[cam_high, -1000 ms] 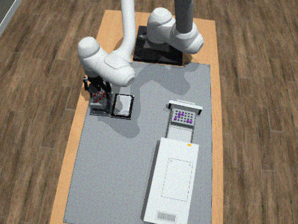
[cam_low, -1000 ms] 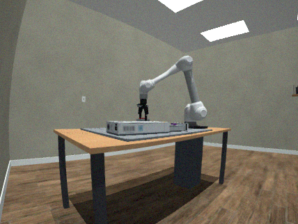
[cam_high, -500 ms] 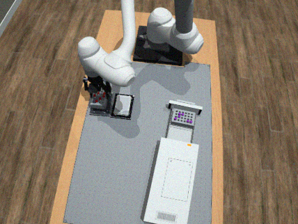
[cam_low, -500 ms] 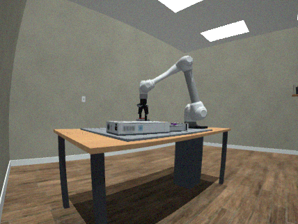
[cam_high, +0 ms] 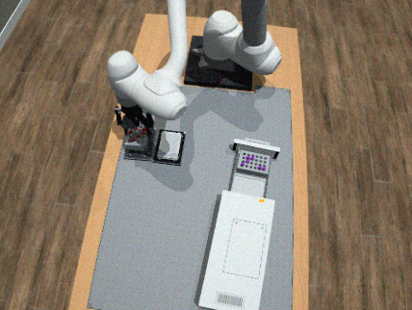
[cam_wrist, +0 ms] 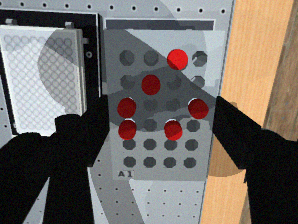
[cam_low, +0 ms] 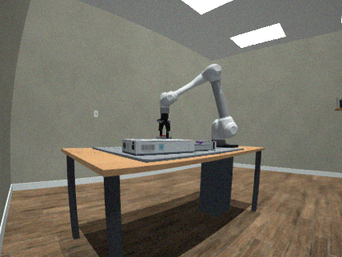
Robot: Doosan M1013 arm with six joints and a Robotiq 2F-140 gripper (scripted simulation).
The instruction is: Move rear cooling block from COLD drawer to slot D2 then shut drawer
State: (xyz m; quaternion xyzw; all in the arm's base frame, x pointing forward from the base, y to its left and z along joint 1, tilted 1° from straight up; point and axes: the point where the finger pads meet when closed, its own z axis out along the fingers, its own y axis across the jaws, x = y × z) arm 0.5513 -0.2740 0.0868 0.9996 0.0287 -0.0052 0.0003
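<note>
Now: hand 100 mm above the deck slot D2. From my hand the other things lie so: cooling block (30 mm below); white cooler (250 mm ahead, 470 mm to the left, 70 mm below).
</note>
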